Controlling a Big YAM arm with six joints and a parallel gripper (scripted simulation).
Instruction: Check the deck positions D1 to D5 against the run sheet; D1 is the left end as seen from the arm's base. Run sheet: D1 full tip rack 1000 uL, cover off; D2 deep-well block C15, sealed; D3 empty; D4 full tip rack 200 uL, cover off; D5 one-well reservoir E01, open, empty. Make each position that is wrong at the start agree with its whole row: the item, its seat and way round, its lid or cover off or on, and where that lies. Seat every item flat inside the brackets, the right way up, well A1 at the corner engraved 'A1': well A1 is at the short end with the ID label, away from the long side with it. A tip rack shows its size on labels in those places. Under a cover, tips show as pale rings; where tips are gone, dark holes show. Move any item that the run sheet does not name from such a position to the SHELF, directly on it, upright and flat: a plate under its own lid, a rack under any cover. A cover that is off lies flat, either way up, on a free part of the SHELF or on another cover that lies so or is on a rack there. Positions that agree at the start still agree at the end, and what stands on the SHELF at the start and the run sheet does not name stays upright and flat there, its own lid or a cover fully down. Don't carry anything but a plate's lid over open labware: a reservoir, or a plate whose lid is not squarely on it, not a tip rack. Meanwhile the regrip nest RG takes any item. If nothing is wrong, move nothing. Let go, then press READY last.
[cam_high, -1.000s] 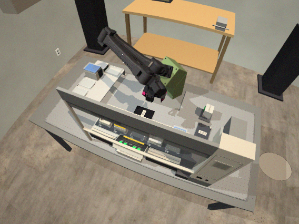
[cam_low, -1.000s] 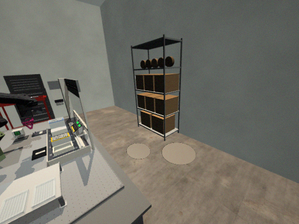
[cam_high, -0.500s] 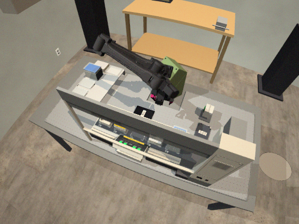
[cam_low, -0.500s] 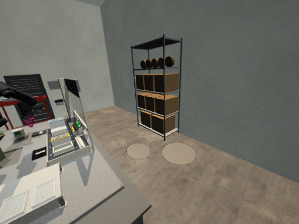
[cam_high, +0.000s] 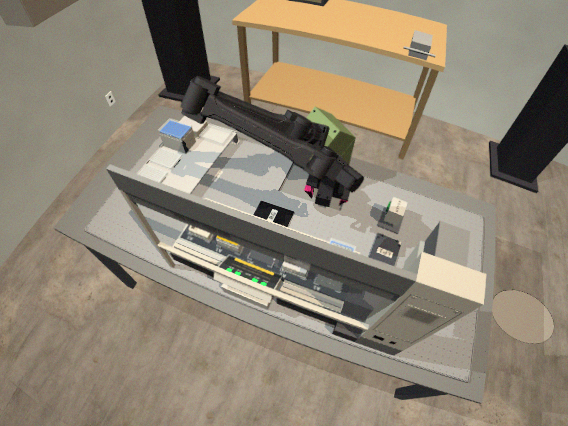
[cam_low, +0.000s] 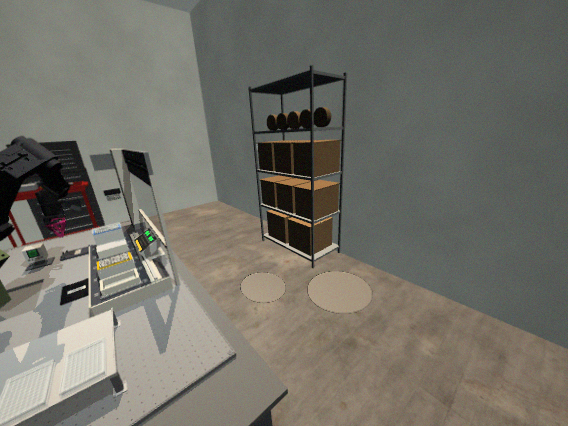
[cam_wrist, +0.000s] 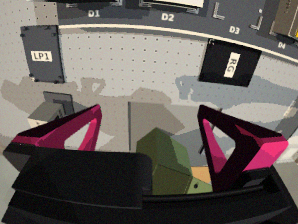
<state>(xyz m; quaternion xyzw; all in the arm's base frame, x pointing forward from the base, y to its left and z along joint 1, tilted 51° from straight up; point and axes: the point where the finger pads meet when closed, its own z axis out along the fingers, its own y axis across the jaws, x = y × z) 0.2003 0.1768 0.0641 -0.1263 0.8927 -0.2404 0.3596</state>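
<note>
My hand is 170 mm short of the clear tip-rack cover, 100 mm to the right of it and 60 mm above it. Round my hand: button box: 240 mm to the left, 160 mm behind, 150 mm below; then blue-labelled rack: 170 mm ahead, 110 mm to the left, 90 mm below; then black regrip nest: 210 mm below, 200 mm to the right.
</note>
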